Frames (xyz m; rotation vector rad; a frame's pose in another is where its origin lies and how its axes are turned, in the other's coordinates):
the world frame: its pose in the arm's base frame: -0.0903 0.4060 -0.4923 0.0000 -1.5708 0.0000
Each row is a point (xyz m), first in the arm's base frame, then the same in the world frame.
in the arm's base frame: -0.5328 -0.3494 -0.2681
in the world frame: 0.2242 -0.7554 0.4425
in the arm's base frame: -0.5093 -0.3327 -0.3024
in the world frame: 0.1899 -0.7387 0.4190
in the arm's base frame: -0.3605 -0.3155 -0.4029
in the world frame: 0.0894 -0.7215 0.2702
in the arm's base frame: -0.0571 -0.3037 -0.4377
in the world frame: 0.0546 -0.7097 -0.0332
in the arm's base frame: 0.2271 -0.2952 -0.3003
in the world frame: 0.1920 -0.7012 -0.3174
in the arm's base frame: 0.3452 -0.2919 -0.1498
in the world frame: 0.3425 -0.6979 -0.4355
